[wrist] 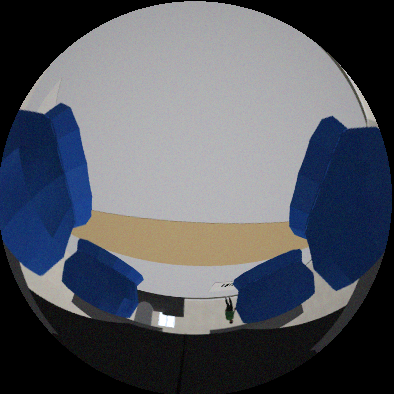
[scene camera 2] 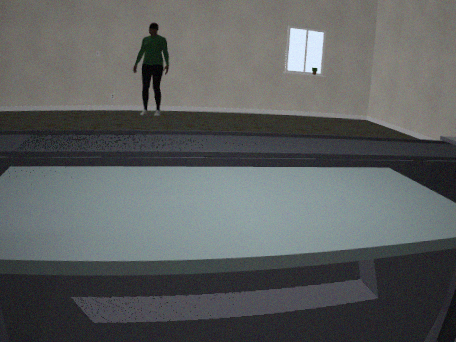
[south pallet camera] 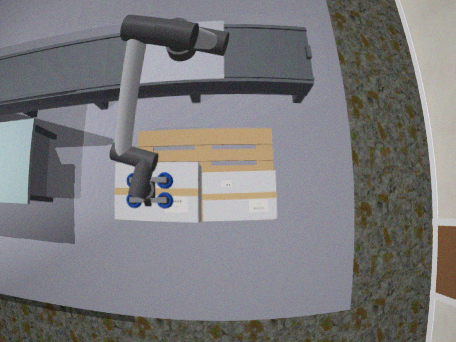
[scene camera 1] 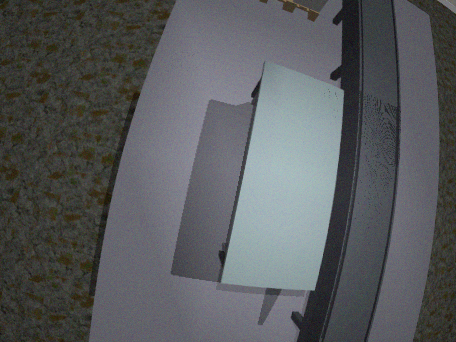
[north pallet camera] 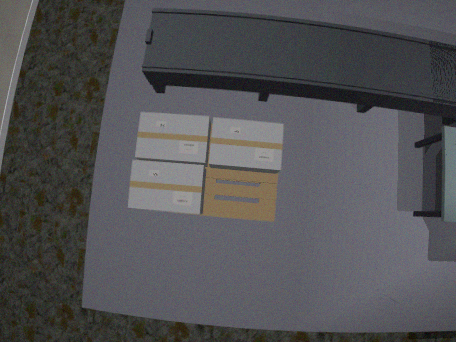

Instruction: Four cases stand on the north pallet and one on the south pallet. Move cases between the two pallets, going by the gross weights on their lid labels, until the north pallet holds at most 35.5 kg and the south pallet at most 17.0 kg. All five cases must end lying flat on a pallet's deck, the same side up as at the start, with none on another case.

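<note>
My vacuum head is shut on a white case with a tan tape band. The case hangs level over the left front part of the south pallet; it looks larger than its neighbour, so raised above the deck. A second white case lies flat on the pallet's right front part, close beside it in view. Three white cases lie flat on the north pallet, whose lower right quarter is bare. Label weights are too small to read.
The dark floor rail runs behind both pallets. A pale green table stands between them. A person in green stands near the far wall.
</note>
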